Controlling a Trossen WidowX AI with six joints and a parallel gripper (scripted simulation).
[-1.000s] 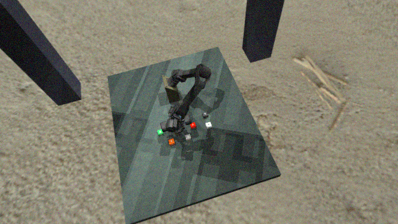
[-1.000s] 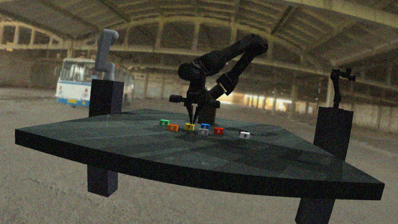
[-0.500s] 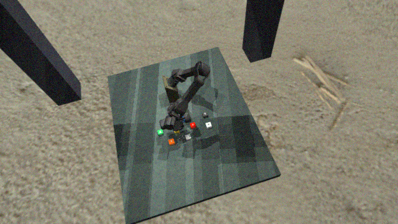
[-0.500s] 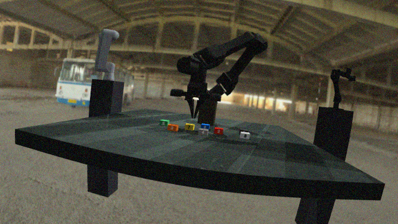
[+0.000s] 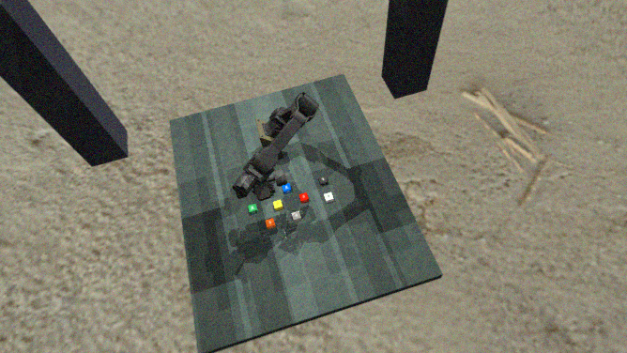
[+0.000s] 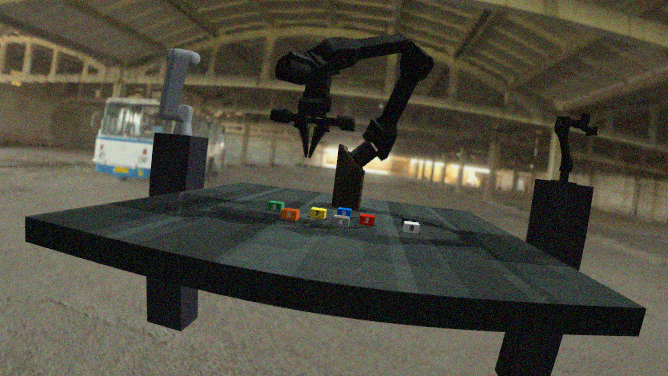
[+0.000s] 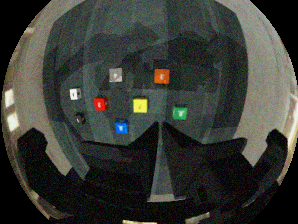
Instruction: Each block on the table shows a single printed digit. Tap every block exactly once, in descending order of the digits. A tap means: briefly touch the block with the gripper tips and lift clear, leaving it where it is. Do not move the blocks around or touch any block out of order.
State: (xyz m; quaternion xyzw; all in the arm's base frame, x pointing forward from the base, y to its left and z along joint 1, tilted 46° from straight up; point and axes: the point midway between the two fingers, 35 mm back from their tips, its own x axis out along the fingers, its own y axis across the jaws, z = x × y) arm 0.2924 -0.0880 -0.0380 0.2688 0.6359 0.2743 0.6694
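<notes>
My gripper tip is 30 mm past the green block, 70 mm to the left of it and 120 mm above it. The rest, counted from my gripper tip: yellow block: 10 mm behind, 40 mm to the left, 120 mm below; grey block: 70 mm ahead, 100 mm to the left, 120 mm below; orange block: 60 mm ahead, 10 mm to the right, 120 mm below.
</notes>
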